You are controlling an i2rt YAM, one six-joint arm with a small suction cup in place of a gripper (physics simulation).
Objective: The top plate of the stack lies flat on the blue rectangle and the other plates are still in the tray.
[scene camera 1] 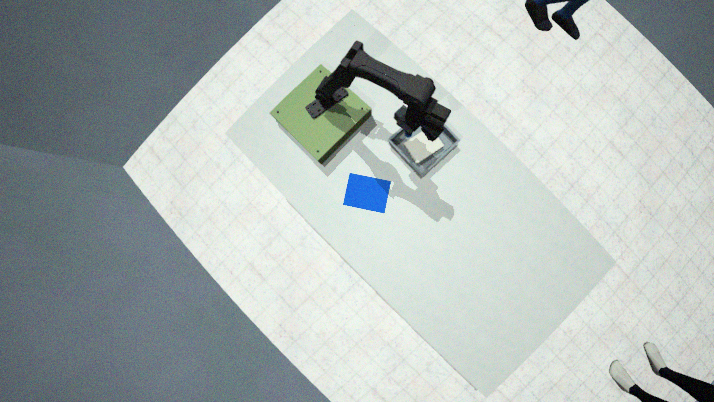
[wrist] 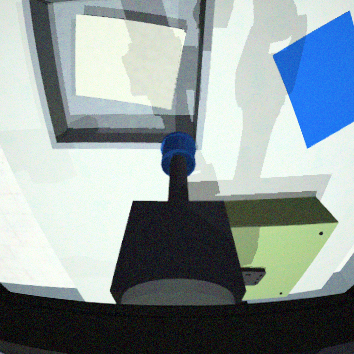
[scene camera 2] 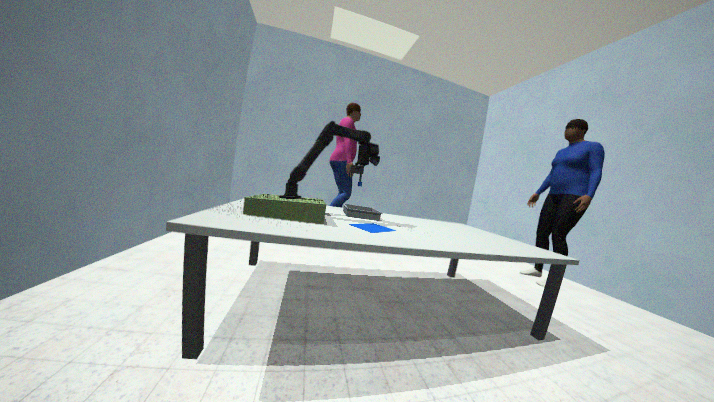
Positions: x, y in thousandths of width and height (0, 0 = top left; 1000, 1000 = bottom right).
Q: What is my suction cup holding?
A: Nothing.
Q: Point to my suction cup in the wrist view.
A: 501, 400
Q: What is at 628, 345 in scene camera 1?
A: A tray.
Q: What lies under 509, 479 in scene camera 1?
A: A blue rectangle.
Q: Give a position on a tray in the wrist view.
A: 205, 343
